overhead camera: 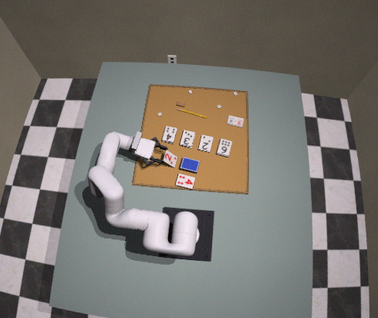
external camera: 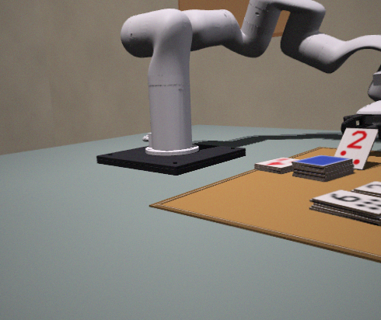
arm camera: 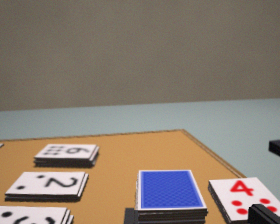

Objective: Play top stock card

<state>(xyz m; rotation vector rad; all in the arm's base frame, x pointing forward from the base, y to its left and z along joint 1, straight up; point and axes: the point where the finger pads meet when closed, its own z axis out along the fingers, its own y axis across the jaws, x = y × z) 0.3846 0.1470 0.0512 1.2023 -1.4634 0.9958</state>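
The red 2 card is 4 cm to the right of my hand, 3 cm below it and 1 cm behind it. The rest, counted from my hand: brown mat 17 cm ahead, 15 cm to the right, 8 cm below; red 4 card 12 cm to the right, 11 cm behind, 6 cm below; black 4 card 15 cm ahead, 5 cm below, 2 cm to the right.
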